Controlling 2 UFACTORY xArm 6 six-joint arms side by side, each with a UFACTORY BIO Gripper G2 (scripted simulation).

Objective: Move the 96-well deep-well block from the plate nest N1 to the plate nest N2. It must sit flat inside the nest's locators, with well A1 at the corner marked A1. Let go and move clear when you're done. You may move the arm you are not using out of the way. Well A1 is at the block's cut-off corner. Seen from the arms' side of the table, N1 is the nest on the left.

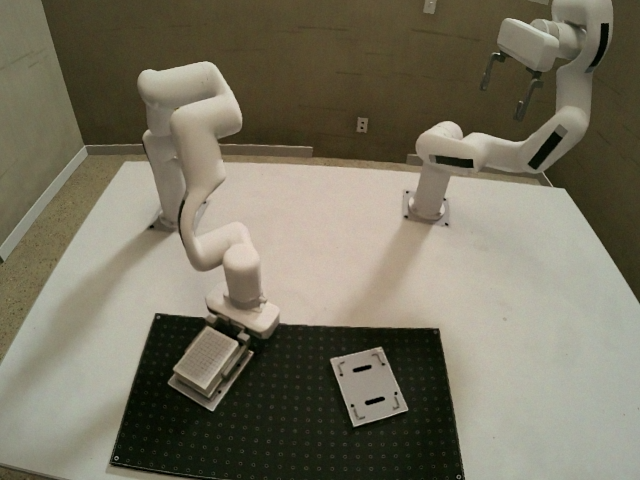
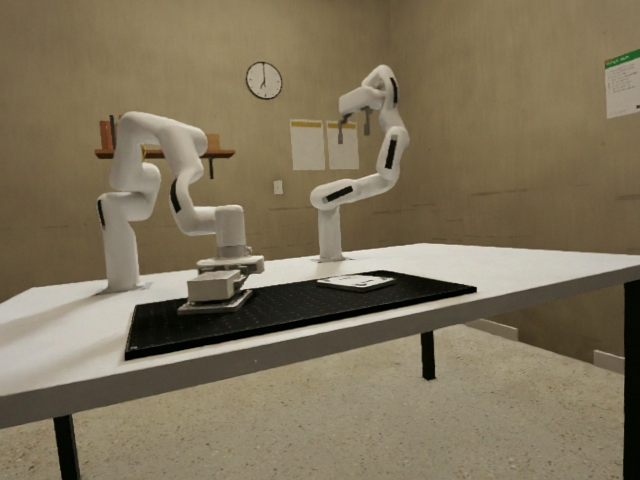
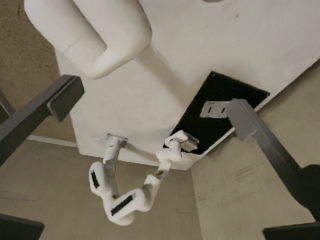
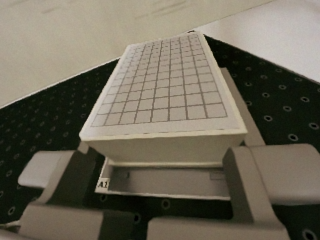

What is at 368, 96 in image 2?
My left gripper.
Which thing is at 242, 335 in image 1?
My right gripper.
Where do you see a nest N1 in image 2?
357, 278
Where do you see a nest N2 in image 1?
At 223, 386
